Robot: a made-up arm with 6 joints. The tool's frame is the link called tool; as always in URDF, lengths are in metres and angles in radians.
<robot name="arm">
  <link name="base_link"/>
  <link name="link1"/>
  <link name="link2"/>
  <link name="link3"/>
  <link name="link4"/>
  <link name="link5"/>
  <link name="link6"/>
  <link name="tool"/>
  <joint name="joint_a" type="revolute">
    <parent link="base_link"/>
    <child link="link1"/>
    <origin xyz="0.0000 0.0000 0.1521" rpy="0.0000 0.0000 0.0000"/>
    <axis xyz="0 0 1"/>
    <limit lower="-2.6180" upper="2.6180" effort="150" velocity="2.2"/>
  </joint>
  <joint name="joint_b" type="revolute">
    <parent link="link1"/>
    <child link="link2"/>
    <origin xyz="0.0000 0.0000 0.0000" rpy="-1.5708 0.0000 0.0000"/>
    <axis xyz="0 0 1"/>
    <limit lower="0.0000" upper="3.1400" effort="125" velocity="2.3"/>
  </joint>
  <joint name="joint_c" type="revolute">
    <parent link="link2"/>
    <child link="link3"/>
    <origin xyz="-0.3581 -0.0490 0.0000" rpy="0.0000 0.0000 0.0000"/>
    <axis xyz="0 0 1"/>
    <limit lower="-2.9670" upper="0.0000" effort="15" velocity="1.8"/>
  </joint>
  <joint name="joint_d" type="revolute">
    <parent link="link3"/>
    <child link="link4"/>
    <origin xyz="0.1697 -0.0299 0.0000" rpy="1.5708 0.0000 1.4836"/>
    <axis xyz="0 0 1"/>
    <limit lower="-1.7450" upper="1.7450" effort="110" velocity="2.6"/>
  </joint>
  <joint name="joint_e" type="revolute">
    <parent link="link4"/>
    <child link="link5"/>
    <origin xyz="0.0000 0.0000 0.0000" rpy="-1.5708 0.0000 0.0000"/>
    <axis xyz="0 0 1"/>
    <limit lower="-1.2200" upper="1.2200" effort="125" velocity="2.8"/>
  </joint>
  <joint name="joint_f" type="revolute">
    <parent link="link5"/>
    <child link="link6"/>
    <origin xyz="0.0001 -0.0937 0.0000" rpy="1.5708 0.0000 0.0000"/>
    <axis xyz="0 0 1"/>
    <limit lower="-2.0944" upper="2.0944" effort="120" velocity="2.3"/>
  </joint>
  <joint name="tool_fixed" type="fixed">
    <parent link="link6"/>
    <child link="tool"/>
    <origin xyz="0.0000 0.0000 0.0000" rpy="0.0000 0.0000 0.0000"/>
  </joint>
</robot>
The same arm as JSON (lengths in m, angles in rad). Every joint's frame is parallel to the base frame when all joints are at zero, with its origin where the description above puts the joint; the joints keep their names.
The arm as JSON. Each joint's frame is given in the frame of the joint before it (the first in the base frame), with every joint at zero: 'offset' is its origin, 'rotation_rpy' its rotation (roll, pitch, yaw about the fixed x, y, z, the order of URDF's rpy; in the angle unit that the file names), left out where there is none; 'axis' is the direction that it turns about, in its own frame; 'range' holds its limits. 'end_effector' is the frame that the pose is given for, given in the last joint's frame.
{"length_unit": "m", "angle_unit": "rad", "chain": [{"id": "joint_a", "offset": [0.0, 0.0, 0.1521], "axis": "+z", "range": [-2.618, 2.618]}, {"id": "joint_b", "offset": [0.0, 0.0, 0.0], "axis": "+y", "range": [0.0, 3.14]}, {"id": "joint_c", "offset": [-0.3581, 0.0, 0.049], "axis": "+y", "range": [-2.967, 0.0]}, {"id": "joint_d", "offset": [0.1697, 0.0, 0.0299], "axis": [0.9962, 0.0, 0.0871], "range": [-1.745, 1.745]}, {"id": "joint_e", "offset": [0.0, 0.0, 0.0], "axis": "+y", "range": [-1.22, 1.22]}, {"id": "joint_f", "offset": [0.0934, 0.0, 0.0081], "axis": [0.9962, 0.0, 0.0871], "range": [-2.0944, 2.0944]}], "end_effector": {"offset": [0.0, 0.0, 0.0], "rotation_rpy": [0.0, 1.4836, 0.0]}}
